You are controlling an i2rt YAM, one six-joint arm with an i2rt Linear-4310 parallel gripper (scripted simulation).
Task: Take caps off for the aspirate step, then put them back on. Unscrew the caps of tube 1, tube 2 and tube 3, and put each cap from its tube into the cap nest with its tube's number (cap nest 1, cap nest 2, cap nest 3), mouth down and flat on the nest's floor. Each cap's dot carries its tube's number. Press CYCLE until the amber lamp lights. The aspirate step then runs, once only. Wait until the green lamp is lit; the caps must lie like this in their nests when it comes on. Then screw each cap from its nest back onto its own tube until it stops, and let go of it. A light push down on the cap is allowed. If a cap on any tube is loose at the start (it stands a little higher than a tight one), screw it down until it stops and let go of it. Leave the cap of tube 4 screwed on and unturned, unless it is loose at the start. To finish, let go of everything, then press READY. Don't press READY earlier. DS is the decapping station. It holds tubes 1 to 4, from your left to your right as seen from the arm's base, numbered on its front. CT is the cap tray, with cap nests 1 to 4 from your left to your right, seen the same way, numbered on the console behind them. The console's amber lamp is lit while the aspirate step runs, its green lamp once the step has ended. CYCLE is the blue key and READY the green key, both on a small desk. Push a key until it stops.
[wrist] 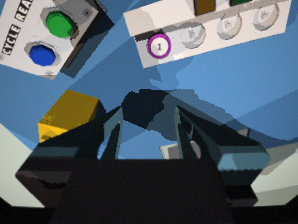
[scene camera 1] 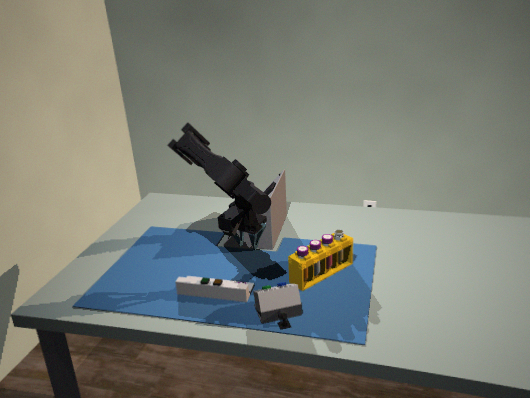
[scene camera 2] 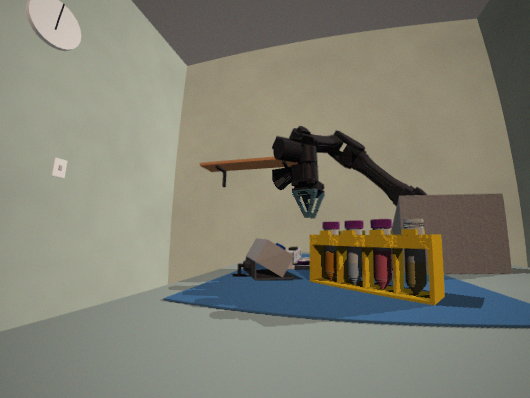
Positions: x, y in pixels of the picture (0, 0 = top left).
Scene:
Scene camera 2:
my gripper: 309, 218
small key desk: 264, 252

